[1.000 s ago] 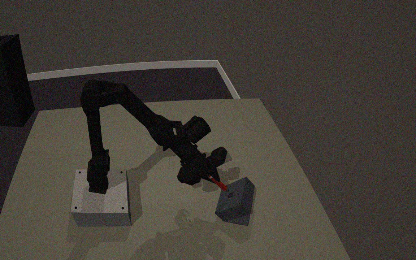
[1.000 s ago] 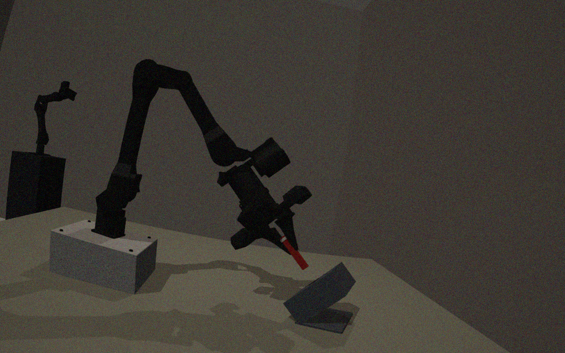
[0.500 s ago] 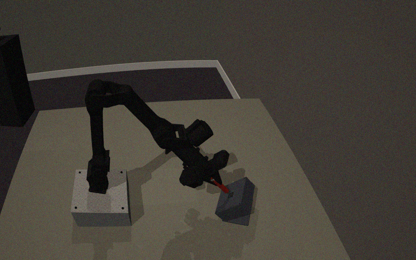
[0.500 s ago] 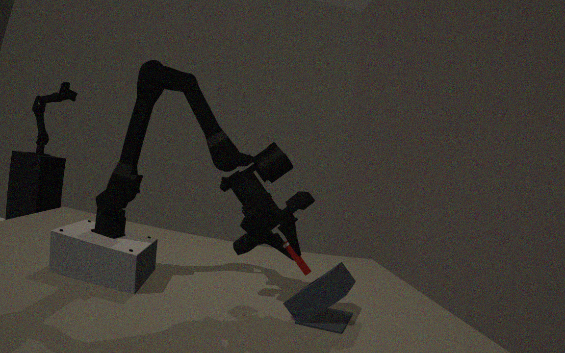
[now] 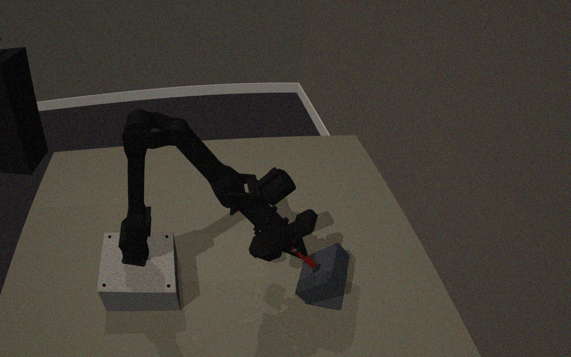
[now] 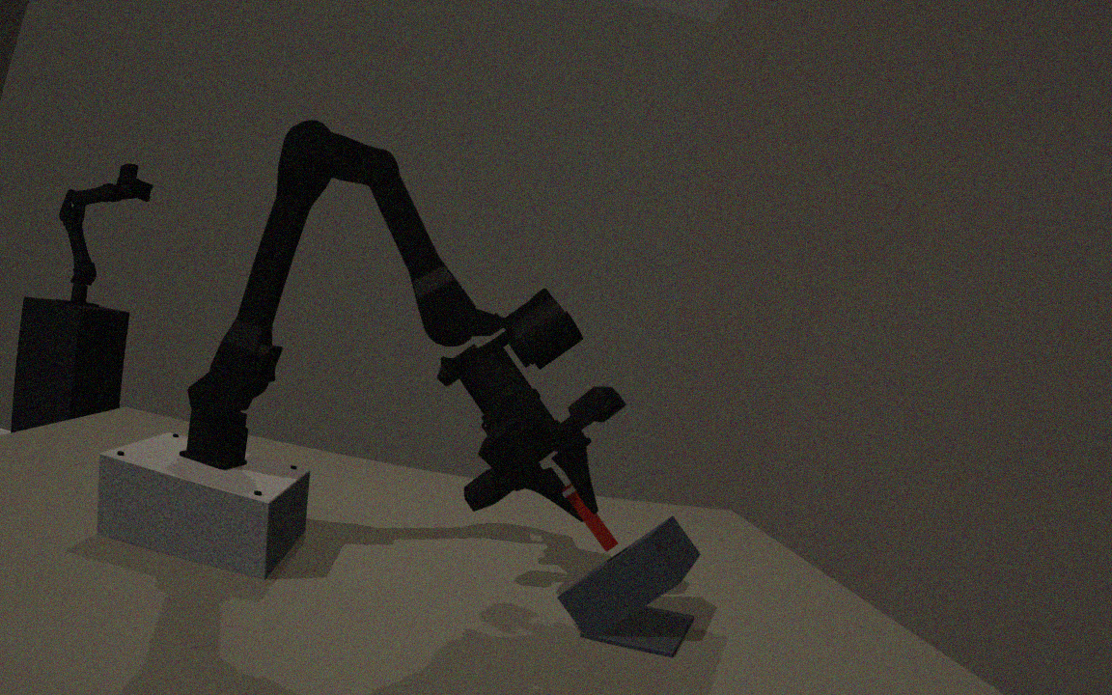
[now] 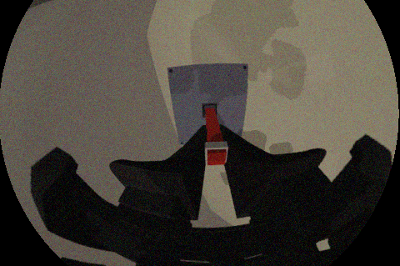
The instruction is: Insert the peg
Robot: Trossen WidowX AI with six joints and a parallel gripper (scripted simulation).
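Right now my gripper tip is 1 cm past the red square peg and 1 cm below it. From my gripper tip the other things lie so: blue-grey sloped panel: 5 cm ahead, 1 cm to the right, 5 cm below.
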